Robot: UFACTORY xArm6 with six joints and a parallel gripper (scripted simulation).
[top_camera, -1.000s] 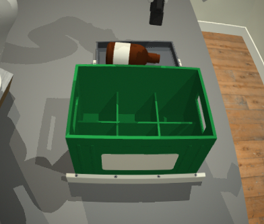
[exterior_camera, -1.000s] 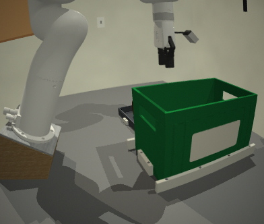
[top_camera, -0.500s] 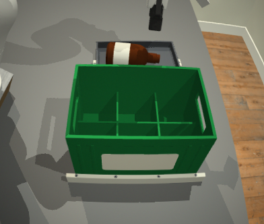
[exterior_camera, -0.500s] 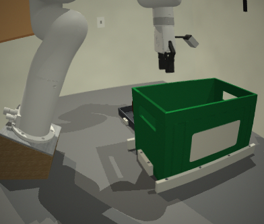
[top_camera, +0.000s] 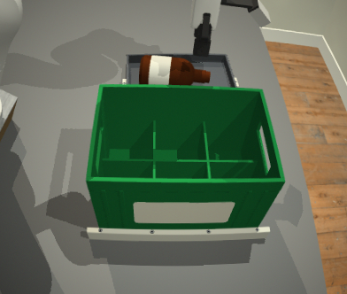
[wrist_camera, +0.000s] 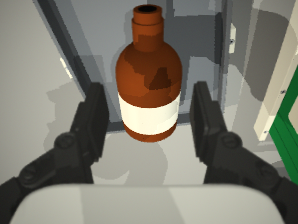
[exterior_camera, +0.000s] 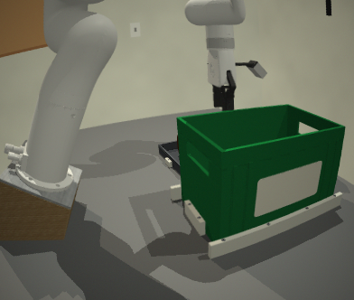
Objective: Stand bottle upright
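Right now the brown bottle is 50 mm behind my hand, 10 mm to the left of it and 100 mm below it. The rest, counted from my hand: green crate: 80 mm behind, 260 mm to the right, 60 mm below; dark grey tray: 30 mm behind, 10 mm to the left, 130 mm below.
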